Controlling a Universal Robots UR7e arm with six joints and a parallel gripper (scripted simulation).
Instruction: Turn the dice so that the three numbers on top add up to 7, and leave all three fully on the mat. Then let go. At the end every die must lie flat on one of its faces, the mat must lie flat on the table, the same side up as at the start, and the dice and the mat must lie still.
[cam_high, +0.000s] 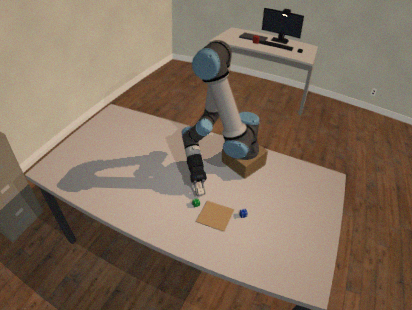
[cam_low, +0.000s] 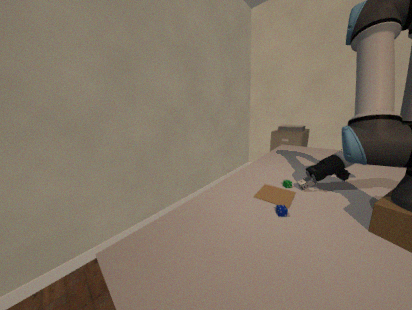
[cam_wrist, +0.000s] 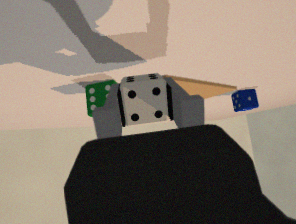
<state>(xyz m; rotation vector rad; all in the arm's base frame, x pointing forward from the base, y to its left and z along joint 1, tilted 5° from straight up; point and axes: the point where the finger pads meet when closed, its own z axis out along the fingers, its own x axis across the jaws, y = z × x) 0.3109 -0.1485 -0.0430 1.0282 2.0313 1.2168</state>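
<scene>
Now: hand 7 cm short of the green die and 2 cm above it. Also, from my hand: white die (right at my hand); blue die (23 cm to the left, 5 cm ahead, 2 cm below); tan mat (11 cm to the left, 10 cm ahead, 3 cm below).
</scene>
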